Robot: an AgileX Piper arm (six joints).
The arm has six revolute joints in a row. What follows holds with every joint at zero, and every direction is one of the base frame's. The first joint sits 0.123 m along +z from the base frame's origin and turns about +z. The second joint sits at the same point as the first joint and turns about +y. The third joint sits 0.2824 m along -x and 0.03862 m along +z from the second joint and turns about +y. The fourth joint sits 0.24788 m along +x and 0.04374 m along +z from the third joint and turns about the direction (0.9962, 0, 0.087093). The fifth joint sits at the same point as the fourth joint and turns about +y. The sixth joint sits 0.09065 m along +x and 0.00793 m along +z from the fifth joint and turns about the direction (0.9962, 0, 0.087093). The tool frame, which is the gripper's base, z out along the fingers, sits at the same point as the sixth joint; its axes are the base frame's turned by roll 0, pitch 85.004 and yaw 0 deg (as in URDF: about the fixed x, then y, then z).
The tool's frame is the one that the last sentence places.
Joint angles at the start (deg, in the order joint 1, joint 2, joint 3, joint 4, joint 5, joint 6):
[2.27, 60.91, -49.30, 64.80, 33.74, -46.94]
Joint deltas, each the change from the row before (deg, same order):
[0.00, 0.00, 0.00, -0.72, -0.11, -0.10]
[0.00, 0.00, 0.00, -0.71, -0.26, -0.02]
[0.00, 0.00, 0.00, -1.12, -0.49, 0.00]
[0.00, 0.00, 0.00, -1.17, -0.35, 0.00]
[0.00, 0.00, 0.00, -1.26, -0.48, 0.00]
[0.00, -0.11, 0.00, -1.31, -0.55, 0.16]
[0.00, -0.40, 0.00, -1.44, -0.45, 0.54]
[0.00, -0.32, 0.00, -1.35, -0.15, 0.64]
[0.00, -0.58, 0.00, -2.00, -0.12, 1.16]
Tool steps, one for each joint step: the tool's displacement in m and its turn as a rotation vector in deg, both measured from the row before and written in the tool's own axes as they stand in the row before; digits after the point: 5 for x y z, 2 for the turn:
[0.00034, -0.00056, 0.00000, 0.35, 0.22, -0.70]
[0.00017, -0.00073, 0.00000, 0.46, 0.11, -0.61]
[0.00017, -0.00123, -0.00001, 0.78, 0.11, -0.94]
[0.00035, -0.00109, -0.00001, 0.69, 0.22, -0.98]
[0.00025, -0.00129, -0.00001, 0.81, 0.17, -1.07]
[0.00002, -0.00110, -0.00052, 0.86, 0.03, -1.00]
[-0.00027, -0.00032, -0.00186, 0.80, -0.12, -0.87]
[0.00011, -0.00016, -0.00150, 0.56, 0.11, -0.65]
[0.00008, 0.00009, -0.00273, 0.76, 0.12, -0.80]

